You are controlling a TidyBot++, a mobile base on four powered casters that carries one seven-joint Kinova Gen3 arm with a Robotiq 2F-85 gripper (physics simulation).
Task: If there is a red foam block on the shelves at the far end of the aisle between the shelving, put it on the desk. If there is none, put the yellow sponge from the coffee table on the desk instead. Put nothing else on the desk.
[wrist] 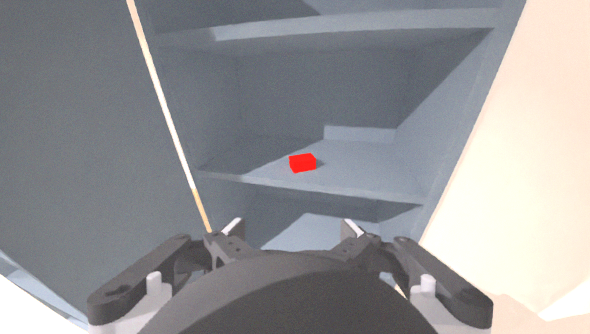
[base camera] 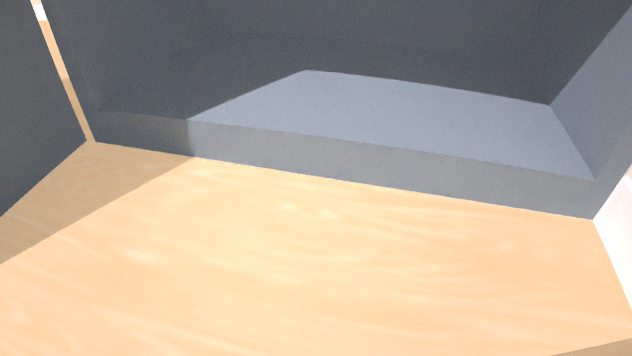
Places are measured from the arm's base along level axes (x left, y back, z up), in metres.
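Pixels of known places: gripper, fingertip midpoint: [wrist: 292,229].
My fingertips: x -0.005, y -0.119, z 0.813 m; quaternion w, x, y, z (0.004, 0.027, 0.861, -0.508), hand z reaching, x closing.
Observation:
Behind a point stands the place of what it marks.
A red foam block [wrist: 302,163] @(z 0.630, x -0.051, y -0.592 m) lies on a middle board of the grey-blue shelf unit [wrist: 320,188] @(z 0.579, x -0.106, y -0.499 m) in the wrist view, near the board's front edge and left of its middle. My gripper [wrist: 292,229] @(z 0.813, x -0.005, y -0.119 m) is open, with nothing between its fingers; it is in front of the shelf unit, and the block shows beyond and above the fingertips. In the base camera view the bottom of the shelf unit [base camera: 390,162] @(z -0.348, x -0.130, y -0.492 m) shows, and the block does not show there. The desk, the coffee table and the yellow sponge do not show in either view.
A dark grey-blue panel [base camera: 30,100] @(z -0.262, x 0.463, y -0.584 m) [wrist: 85,125] @(z 0.842, x 0.504, y -0.439 m) stands at the left, with a narrow gap between it and the shelf unit. A pale wall [wrist: 525,150] @(z 0.812, x -0.437, y -0.267 m) is to the right of the shelf unit. The wooden floor [base camera: 300,260] @(z -0.397, x 0.001, y -0.363 m) runs up to the unit's base.

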